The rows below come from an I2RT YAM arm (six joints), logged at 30 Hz.
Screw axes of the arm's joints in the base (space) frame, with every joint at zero. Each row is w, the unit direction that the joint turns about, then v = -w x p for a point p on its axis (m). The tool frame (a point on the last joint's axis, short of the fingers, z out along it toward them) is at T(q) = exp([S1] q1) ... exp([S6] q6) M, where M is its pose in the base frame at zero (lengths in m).
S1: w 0 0 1 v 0 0 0
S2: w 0 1 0 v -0.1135 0 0.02
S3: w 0 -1 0 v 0.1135 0 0.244
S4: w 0 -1 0 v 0.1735 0 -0.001
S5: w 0 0 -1 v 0 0.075 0
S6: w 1 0 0 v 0 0.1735 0
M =
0 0 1 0.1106
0 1 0 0
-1 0 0 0.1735
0 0 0 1
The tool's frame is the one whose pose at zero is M.
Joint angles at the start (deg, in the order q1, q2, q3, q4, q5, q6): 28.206, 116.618, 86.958, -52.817, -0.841, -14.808
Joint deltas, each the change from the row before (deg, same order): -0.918, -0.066, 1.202, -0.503, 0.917, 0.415; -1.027, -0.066, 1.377, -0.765, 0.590, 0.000; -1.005, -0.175, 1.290, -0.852, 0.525, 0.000; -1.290, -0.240, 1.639, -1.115, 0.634, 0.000; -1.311, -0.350, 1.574, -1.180, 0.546, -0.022; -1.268, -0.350, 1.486, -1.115, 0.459, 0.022
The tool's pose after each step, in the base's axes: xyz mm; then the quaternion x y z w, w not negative. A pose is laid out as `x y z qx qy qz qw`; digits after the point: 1 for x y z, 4 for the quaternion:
353.6 182.4 177.5 -0.3548 0.9321 0.0075 0.0719
359.3 176.8 184.0 -0.3459 0.9350 0.0023 0.0783
364.1 170.9 190.8 -0.3371 0.9377 -0.0024 0.0841
369.8 163.2 199.7 -0.3258 0.9410 -0.0083 0.0911
374.8 154.8 209.1 -0.3144 0.9441 -0.0136 0.0978
379.0 146.5 218.1 -0.3031 0.9471 -0.0182 0.1041

